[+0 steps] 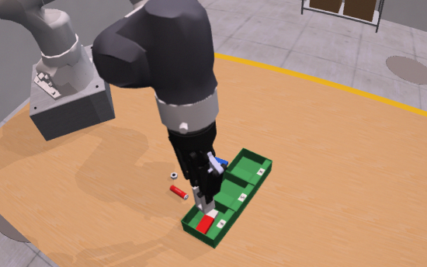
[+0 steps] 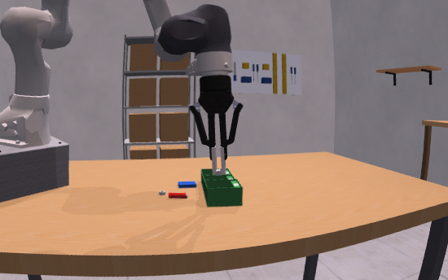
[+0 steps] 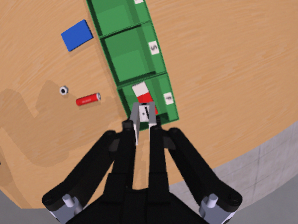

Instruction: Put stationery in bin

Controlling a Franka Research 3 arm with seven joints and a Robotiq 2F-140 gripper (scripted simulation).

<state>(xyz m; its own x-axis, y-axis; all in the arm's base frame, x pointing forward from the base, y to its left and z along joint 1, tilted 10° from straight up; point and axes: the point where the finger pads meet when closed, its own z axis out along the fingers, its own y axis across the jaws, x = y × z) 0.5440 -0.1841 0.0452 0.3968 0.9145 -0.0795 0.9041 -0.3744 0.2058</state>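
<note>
Now: hand 3 cm above the white sharpener-like piece. Also, from my hand: red cylinder: 10 cm behind, 4 cm to the left, 10 cm below; green three-compartment bin: 2 cm ahead, 8 cm to the left, 8 cm below; eraser: 9 cm below.
</note>
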